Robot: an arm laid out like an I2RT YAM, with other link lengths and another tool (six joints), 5 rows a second.
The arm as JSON. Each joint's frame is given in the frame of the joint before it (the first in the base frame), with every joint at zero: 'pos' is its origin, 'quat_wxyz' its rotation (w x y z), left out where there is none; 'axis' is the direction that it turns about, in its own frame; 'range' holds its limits. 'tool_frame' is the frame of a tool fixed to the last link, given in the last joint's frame.
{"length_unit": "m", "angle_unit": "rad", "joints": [
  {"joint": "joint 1", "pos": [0.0, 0.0, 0.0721], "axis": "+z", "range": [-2.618, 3.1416]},
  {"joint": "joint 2", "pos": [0.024, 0.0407, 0.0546], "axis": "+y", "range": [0.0, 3.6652]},
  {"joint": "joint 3", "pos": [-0.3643, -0.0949, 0.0], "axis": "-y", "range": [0.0, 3.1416]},
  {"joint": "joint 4", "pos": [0.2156, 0.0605, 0.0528], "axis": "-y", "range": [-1.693, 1.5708]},
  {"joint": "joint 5", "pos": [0.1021, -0.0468, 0.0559], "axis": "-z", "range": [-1.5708, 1.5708]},
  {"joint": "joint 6", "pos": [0.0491, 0.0, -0.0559], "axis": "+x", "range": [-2.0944, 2.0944]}
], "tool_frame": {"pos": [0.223, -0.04, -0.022], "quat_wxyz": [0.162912, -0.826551, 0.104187, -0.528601]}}
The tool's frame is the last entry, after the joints.
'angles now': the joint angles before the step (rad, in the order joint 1, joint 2, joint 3, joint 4, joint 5, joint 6). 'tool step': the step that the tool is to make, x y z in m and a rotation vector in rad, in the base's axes. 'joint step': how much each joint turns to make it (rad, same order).
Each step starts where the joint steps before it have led.
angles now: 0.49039, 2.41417, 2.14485, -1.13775, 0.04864, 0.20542
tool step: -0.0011, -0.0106, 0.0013, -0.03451, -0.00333, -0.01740
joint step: 0.00009, -0.00011, -0.00018, -0.01406, 0.03435, 0.01230
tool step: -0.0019, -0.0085, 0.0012, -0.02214, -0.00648, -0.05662
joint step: -0.00014, -0.00003, 0.00006, -0.00999, 0.03049, 0.05288
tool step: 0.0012, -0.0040, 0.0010, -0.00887, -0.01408, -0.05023
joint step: 0.00006, 0.00006, 0.00005, 0.00230, 0.02138, 0.04813
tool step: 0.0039, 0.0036, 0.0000, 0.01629, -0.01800, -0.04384
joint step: 0.00006, -0.00005, -0.00021, 0.01768, 0.00077, 0.04469
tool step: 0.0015, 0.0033, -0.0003, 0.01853, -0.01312, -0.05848
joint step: -0.00003, 0.00003, -0.00003, 0.01228, -0.00039, 0.05988
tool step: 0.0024, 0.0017, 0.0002, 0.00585, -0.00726, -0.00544
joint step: -0.00008, -0.00015, -0.00003, 0.00829, -0.00078, 0.00564
